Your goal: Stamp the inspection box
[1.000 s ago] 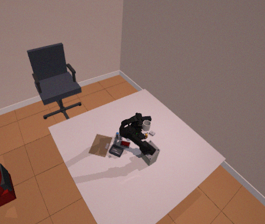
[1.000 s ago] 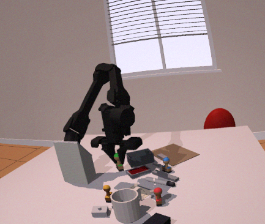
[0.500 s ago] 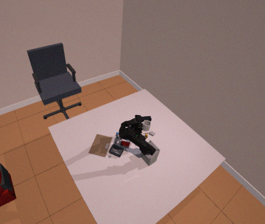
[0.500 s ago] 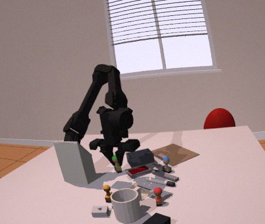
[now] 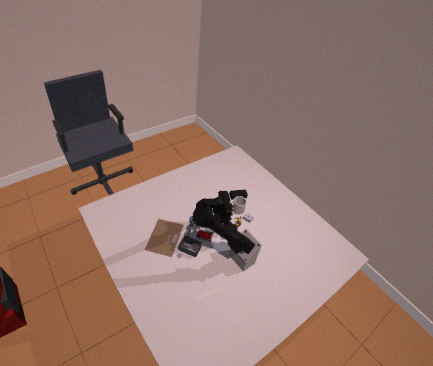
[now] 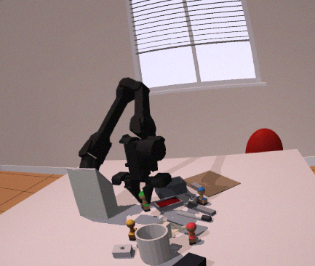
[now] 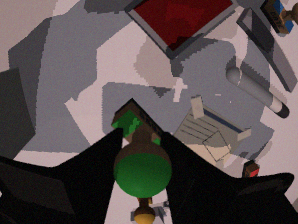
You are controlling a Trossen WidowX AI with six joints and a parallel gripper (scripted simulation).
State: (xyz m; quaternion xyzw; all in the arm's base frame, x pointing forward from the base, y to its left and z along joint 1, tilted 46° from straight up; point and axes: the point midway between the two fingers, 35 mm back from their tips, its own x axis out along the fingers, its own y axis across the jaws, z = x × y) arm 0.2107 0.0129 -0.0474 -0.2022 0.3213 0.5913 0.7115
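My gripper tip is now right at the green-knobbed stamp. From my gripper tip the other things lie so: card: 8 cm ahead, 6 cm to the right, 6 cm below; then red ink pad: 5 cm ahead, 9 cm to the left, 5 cm below; then orange-knobbed stamp: 1 cm behind, 12 cm to the right, 4 cm below.
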